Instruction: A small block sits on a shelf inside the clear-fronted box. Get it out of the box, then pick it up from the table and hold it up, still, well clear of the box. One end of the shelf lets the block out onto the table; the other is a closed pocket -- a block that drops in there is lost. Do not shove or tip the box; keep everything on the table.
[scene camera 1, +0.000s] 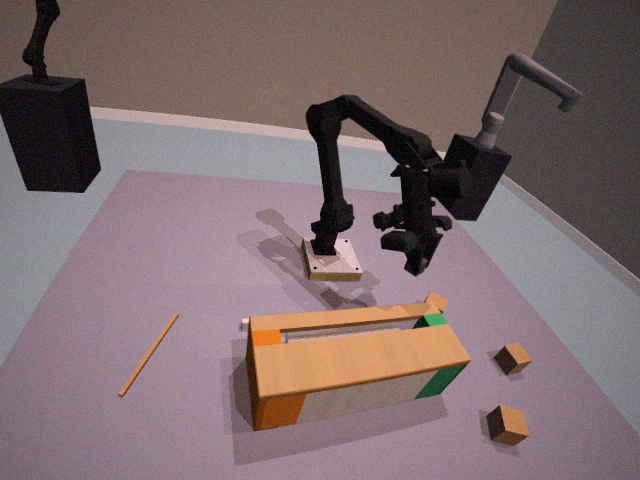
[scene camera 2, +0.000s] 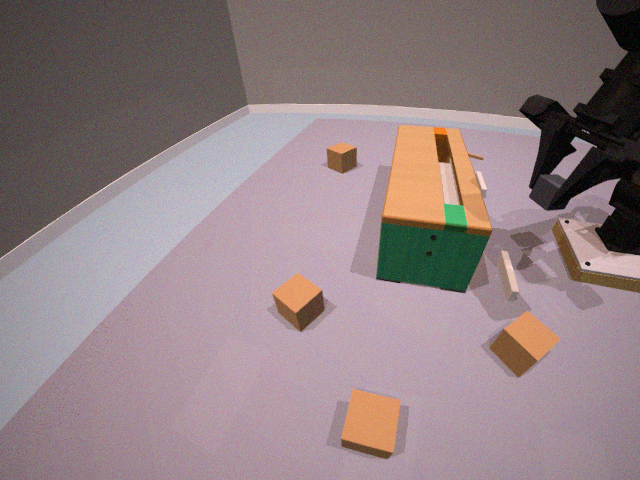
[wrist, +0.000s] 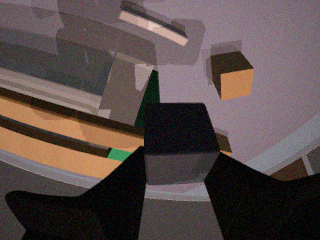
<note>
I see my gripper (scene camera 2: 541, 196), a dark block (scene camera 2: 546, 186) and a box (scene camera 1: 306, 366).
The dark block shows as well in the wrist view (wrist: 180, 146). The box is seen too in scene camera 2 (scene camera 2: 434, 228) and in the wrist view (wrist: 80, 110). My gripper is seen too in scene camera 1 (scene camera 1: 420, 270) and in the wrist view (wrist: 173, 151).
</note>
